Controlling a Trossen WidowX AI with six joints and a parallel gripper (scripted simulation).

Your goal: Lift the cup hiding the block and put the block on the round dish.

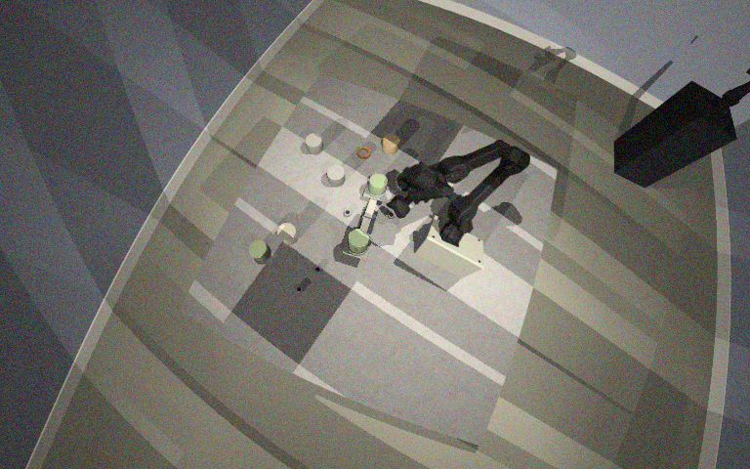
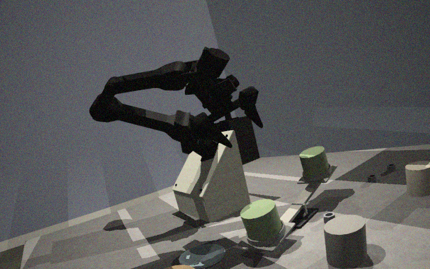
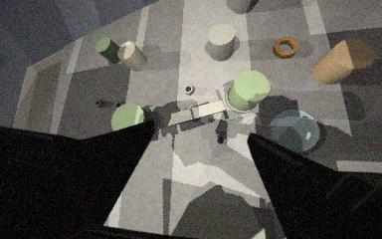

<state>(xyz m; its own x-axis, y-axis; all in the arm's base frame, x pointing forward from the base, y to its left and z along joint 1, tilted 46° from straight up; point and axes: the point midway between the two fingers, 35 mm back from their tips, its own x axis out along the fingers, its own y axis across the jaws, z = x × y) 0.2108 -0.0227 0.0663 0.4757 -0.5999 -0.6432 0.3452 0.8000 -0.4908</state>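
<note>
The grey block lies 18 cm below my gripper tip, 9 cm to the right of it and 8 cm ahead of it. Round my gripper tip: pale blue round dish (22 cm below, 19 cm to the right, 2 cm behind); cream cylinder (32 cm ahead, 21 cm to the left, 18 cm below); balance (18 cm below, 8 cm ahead, 4 cm to the left).
</note>
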